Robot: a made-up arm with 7 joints.
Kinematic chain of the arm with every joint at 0, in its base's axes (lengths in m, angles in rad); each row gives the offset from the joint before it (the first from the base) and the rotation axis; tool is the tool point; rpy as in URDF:
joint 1: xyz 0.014 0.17 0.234 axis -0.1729 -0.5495 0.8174
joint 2: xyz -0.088 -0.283 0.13 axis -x
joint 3: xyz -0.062 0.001 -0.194 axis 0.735 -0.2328 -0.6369
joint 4: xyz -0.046 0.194 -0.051 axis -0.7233 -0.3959 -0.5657
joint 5: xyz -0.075 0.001 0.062 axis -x
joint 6: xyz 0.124 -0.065 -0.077 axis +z
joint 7: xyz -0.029 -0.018 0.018 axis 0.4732 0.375 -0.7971
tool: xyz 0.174 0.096 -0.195 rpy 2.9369 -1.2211 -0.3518
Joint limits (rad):
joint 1: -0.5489..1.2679
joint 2: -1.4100..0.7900
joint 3: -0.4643..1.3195
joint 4: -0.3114..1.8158
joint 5: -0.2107..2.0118
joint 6: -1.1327..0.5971
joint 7: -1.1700..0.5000
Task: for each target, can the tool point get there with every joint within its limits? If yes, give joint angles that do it. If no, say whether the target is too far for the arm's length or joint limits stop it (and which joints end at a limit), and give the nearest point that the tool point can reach.
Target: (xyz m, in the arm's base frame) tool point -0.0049 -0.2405 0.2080
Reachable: yes | joints 0.2838 -0.0550 0.2415 0.5965 0.6566 -0.9407 -0.1053
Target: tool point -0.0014 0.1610 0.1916
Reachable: yes | joints -0.3365 -1.0598 -0.1207 -0.1074 1.2503 0.1334 0.0355
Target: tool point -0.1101 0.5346 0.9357
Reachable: no: joint limits stop it (at a limit: joint 1, joint 3, joint 4, joint 5, joint 6, joint 7) | nearest point -0.1363 0.3630 0.7757 | short by 0.236 m
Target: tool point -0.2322 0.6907 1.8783
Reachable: no: too far | nearest point -0.1719 0.1947 0.9021 | short by 1.097 m
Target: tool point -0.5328 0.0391 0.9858
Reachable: no: joint limits stop it (at a limit: joint 2, joint 3, joint 4, joint 5, joint 6, joint 7) | nearest point -0.3957 0.0677 0.8021 | short by 0.231 m
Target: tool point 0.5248 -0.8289 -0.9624
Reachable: no: too far | nearest point 0.2048 -0.3524 -0.1437 | short by 1.000 m
